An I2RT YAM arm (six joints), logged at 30 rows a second.
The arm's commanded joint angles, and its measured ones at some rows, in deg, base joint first. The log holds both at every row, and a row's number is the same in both.
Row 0, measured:
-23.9, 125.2, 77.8, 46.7, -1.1, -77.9
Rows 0 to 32, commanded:
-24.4, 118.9, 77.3, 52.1, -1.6, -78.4
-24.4, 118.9, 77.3, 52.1, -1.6, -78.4
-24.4, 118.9, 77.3, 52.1, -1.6, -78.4
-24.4, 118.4, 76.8, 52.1, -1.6, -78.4
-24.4, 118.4, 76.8, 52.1, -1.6, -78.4
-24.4, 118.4, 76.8, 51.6, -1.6, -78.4
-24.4, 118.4, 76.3, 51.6, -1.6, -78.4
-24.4, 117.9, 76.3, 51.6, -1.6, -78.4
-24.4, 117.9, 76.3, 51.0, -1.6, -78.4
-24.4, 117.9, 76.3, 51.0, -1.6, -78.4
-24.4, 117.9, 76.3, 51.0, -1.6, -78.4
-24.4, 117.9, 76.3, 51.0, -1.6, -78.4
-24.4, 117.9, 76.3, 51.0, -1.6, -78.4
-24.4, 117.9, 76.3, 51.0, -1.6, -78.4
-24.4, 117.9, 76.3, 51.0, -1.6, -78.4
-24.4, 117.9, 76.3, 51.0, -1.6, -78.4
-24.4, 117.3, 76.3, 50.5, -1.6, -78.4
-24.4, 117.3, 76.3, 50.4, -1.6, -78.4
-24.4, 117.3, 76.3, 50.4, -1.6, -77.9
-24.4, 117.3, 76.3, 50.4, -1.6, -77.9
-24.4, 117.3, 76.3, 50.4, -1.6, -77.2
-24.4, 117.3, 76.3, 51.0, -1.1, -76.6
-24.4, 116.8, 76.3, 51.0, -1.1, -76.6
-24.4, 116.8, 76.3, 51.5, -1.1, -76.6
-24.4, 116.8, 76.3, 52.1, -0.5, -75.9
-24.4, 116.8, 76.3, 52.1, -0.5, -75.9
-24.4, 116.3, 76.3, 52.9, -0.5, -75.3
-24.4, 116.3, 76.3, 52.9, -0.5, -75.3
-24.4, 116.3, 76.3, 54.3, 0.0, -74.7
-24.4, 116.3, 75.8, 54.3, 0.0, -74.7
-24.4, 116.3, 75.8, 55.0, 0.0, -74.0
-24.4, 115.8, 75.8, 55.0, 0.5, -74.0
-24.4, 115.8, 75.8, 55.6, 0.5, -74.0
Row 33, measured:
-24.1, 123.0, 75.3, 48.4, -0.4, -75.2
